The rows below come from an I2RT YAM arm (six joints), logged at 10 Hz.
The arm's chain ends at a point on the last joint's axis. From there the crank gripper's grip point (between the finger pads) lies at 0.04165 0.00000 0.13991 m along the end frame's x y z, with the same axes.
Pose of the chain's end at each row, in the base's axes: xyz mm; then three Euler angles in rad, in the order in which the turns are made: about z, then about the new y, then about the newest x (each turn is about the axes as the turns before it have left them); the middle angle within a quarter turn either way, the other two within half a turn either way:
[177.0, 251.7, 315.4, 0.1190, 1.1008, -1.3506]
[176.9, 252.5, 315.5, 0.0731, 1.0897, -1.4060]
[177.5, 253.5, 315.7, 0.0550, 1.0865, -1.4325]
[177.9, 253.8, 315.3, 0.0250, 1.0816, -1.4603]
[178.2, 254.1, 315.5, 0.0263, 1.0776, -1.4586]
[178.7, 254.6, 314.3, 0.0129, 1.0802, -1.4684]
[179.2, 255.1, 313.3, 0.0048, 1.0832, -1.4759]
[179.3, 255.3, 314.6, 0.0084, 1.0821, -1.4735]
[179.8, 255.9, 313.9, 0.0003, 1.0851, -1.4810]
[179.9, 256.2, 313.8, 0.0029, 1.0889, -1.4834]
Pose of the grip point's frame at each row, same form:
[206.6, 392.7, 292.1, 0.1190, 1.1008, -1.3506]
[206.3, 393.0, 289.2, 0.0731, 1.0897, -1.4060]
[206.3, 393.9, 287.8, 0.0550, 1.0865, -1.4325]
[207.6, 393.6, 285.8, 0.0250, 1.0816, -1.4603]
[208.0, 394.0, 286.2, 0.0263, 1.0776, -1.4586]
[209.1, 394.2, 284.3, 0.0129, 1.0802, -1.4684]
[209.8, 394.5, 282.7, 0.0048, 1.0832, -1.4759]
[209.7, 394.8, 284.2, 0.0084, 1.0821, -1.4735]
[210.3, 395.3, 282.9, 0.0003, 1.0851, -1.4810]
[209.6, 395.7, 282.6, 0.0029, 1.0889, -1.4834]

